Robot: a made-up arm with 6 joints. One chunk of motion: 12 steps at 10 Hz.
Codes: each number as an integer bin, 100 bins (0 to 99) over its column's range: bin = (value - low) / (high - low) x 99, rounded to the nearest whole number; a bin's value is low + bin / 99 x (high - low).
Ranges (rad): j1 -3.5..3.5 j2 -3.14..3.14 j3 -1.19..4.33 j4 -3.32..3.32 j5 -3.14..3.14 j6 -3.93..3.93
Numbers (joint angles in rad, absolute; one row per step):
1: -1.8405 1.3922 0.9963 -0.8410 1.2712 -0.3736
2: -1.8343 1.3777 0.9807 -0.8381 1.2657 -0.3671
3: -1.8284 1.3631 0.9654 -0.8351 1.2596 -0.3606
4: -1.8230 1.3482 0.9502 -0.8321 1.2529 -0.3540
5: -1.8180 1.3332 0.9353 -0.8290 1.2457 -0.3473
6: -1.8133 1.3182 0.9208 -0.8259 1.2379 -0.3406
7: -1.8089 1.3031 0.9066 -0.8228 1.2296 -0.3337
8: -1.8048 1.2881 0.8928 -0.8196 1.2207 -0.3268
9: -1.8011 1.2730 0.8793 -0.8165 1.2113 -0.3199
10: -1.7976 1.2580 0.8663 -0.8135 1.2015 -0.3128
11: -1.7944 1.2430 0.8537 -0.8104 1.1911 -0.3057
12: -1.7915 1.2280 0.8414 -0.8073 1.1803 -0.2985
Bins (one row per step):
1: 23 71 39 37 70 45
2: 24 71 39 37 69 45
3: 24 71 39 37 69 45
4: 24 71 38 37 69 45
5: 24 71 38 37 69 45
6: 24 70 38 37 69 45
7: 24 70 38 37 69 45
8: 24 70 37 37 69 45
9: 24 70 37 37 69 45
10: 24 69 37 37 68 46
11: 24 69 37 37 68 46
12: 24 69 36 37 68 46

